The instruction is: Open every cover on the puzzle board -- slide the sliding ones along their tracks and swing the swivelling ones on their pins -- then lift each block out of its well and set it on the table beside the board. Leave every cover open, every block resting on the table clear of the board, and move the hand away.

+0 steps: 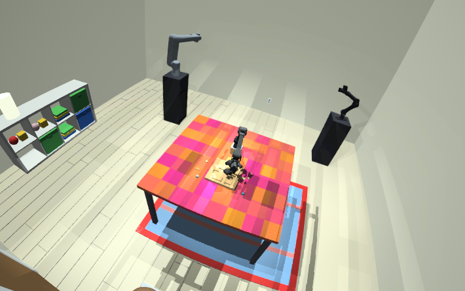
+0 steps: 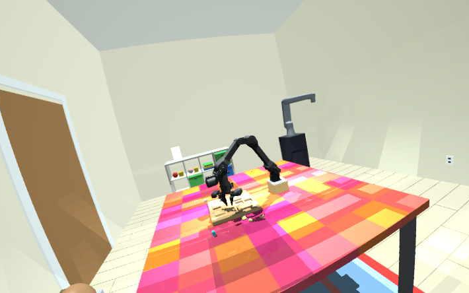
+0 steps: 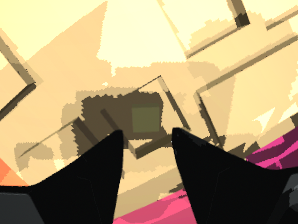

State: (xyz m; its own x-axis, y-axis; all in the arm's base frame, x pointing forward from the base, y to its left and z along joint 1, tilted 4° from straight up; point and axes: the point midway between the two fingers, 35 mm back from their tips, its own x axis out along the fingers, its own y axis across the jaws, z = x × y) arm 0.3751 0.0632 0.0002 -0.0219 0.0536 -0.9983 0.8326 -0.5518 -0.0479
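Now: gripper tip 5 cm to the left of the tan wooden puzzle board, 3 cm above it and 2 cm past it. From my gripper tip the other things lie so: cyan block (16 cm to the left, 14 cm ahead, 4 cm below).
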